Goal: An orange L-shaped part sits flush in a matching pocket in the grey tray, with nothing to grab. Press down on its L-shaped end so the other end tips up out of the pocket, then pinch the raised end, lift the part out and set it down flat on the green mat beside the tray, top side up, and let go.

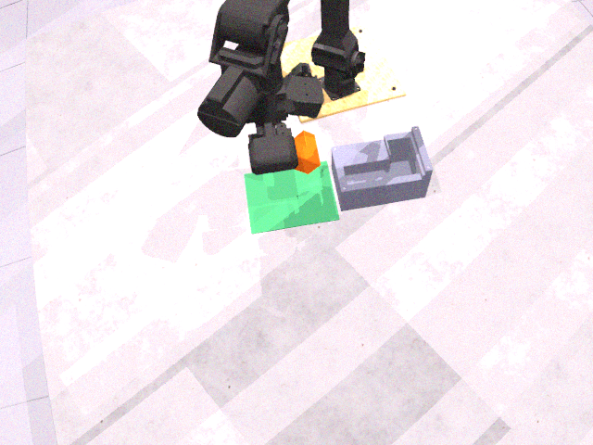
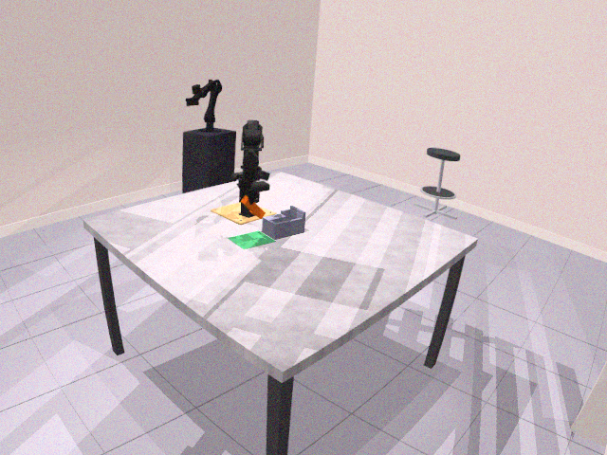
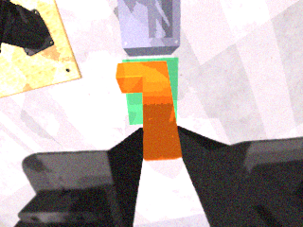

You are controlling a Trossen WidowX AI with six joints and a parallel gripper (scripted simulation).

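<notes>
Now: gripper tip 17 cm above the green mat and 2 cm to the right of it. From my gripper tip the other things lie so: grey tray (17 cm below, 16 cm to the left, 5 cm ahead); orange L-shaped part (3 cm to the left, 3 cm below).
</notes>
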